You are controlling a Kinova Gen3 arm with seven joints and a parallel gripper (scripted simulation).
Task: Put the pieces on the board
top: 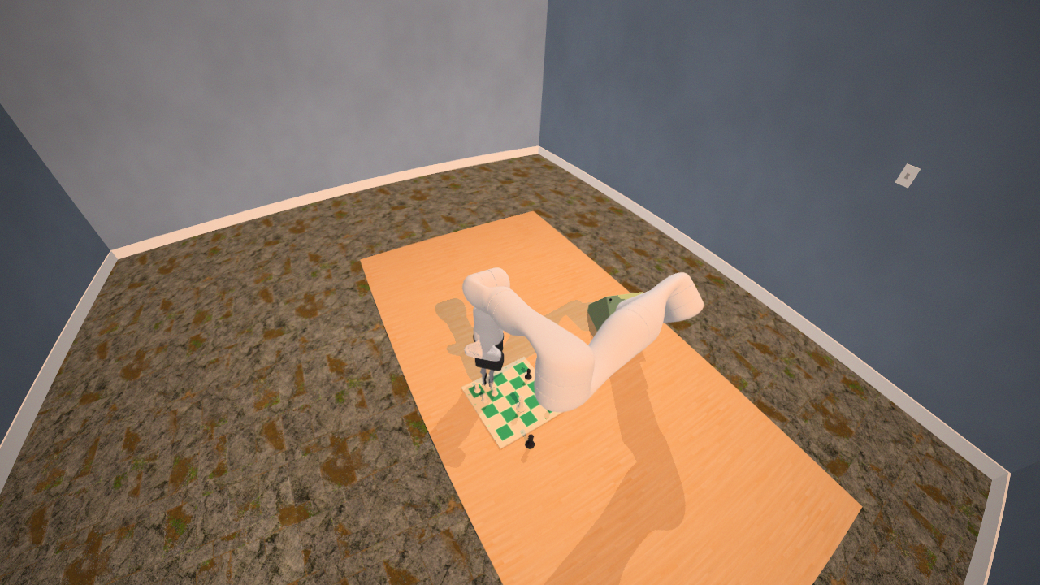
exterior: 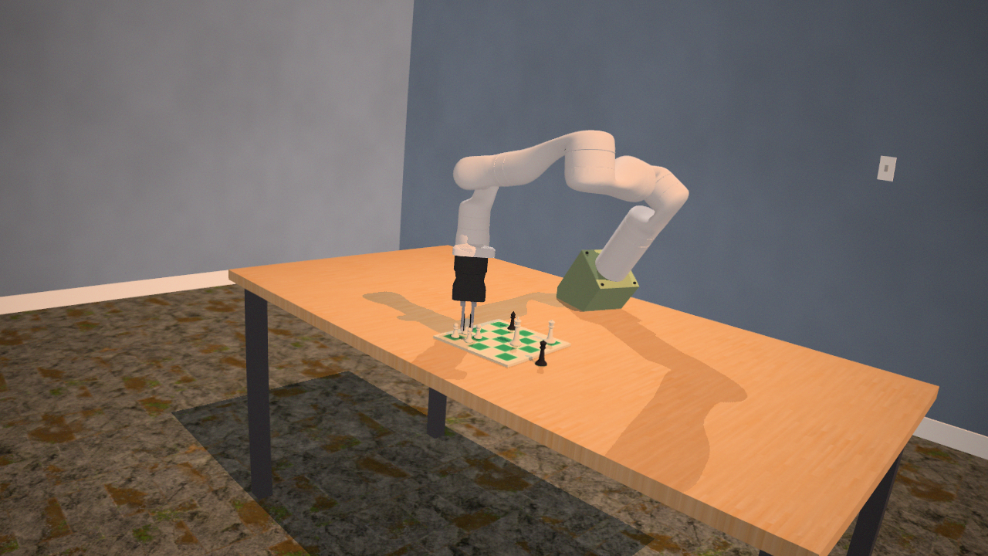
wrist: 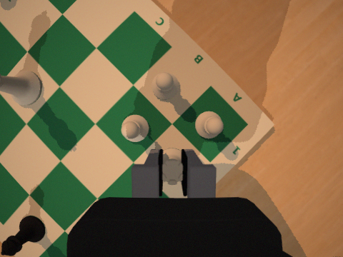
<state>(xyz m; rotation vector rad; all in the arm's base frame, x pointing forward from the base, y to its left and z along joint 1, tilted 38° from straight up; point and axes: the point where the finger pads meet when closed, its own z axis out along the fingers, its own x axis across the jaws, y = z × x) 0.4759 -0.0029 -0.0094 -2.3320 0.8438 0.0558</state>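
Right now the white rook is 10 mm below my hand. From my hand the other things lie so: white king: 110 mm to the left, 50 mm behind; then chessboard: 70 mm to the left, 50 mm behind, 30 mm below; then black bishop: 120 mm behind, 20 mm to the left, 10 mm below.
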